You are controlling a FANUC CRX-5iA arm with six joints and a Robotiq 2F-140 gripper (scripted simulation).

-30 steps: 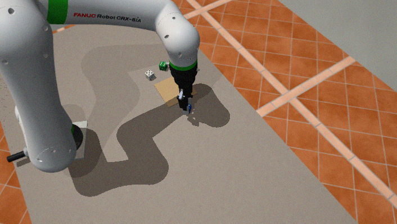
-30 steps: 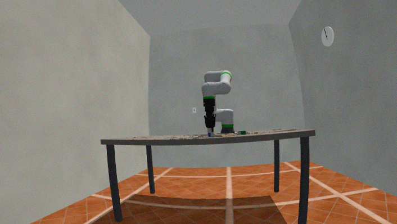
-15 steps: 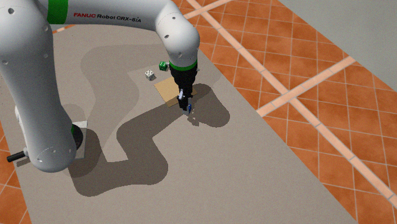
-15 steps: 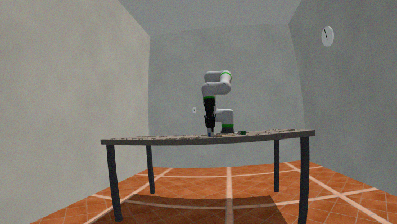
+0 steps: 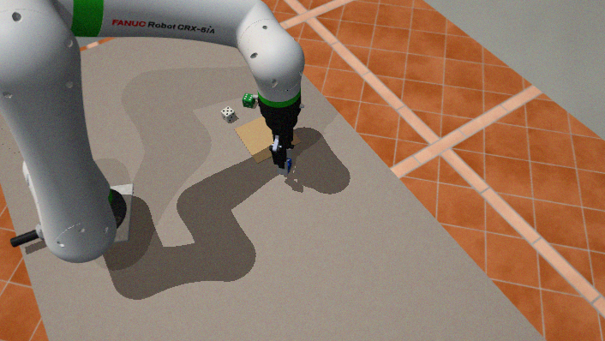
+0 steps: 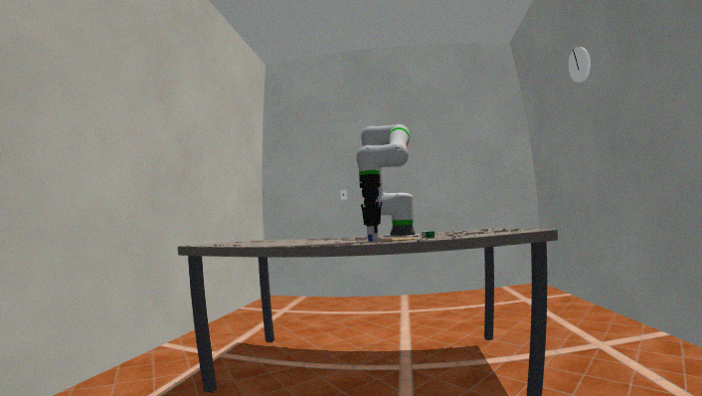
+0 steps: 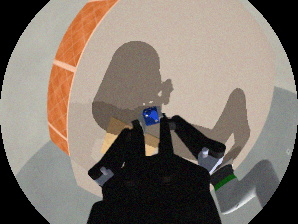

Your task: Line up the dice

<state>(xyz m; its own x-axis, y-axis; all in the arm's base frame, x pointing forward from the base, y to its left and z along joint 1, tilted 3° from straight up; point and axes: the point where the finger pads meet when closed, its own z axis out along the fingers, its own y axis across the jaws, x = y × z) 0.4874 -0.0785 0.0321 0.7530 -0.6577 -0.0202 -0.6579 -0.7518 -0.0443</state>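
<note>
My hand is 120 mm to the right of the tan mat and 30 mm above it. Also, from my hand: blue die 20 mm below; green die 260 mm to the left, 20 mm below; white die 230 mm to the left, 70 mm behind, 20 mm below.
</note>
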